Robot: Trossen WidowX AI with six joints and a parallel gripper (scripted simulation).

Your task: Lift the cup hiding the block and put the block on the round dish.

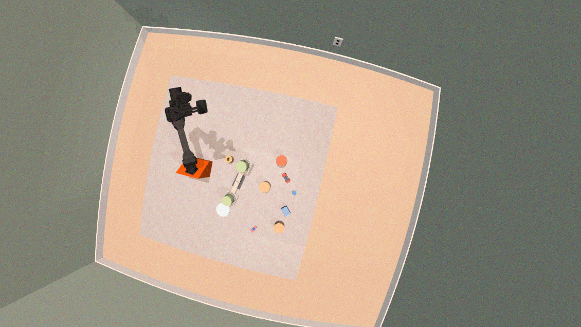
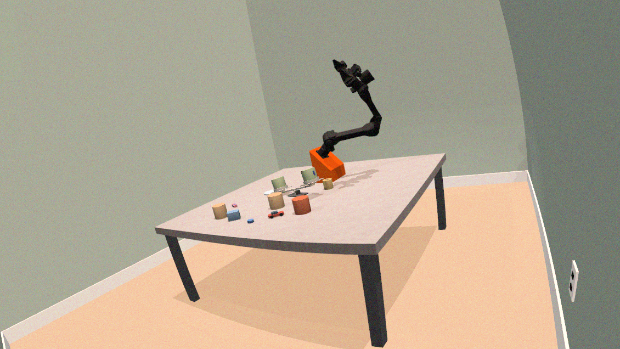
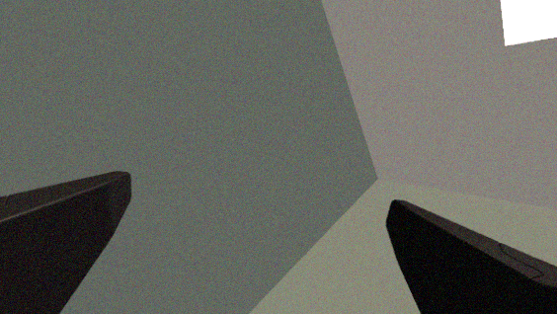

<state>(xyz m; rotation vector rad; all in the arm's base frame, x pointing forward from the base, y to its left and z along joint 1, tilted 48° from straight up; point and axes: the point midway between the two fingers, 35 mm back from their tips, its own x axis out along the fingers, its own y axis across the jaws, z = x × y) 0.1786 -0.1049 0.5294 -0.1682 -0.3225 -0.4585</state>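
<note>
Right now my gripper tip is 58 cm above the green block, 44 cm to the left of it and 10 cm short of it. Also, from my gripper tip: yellow ring: 60 cm below, 18 cm to the right, 2 cm ahead; red cylinder: 58 cm below, 38 cm ahead, 8 cm to the right; toy car: 61 cm below, 43 cm ahead, 19 cm to the right.
</note>
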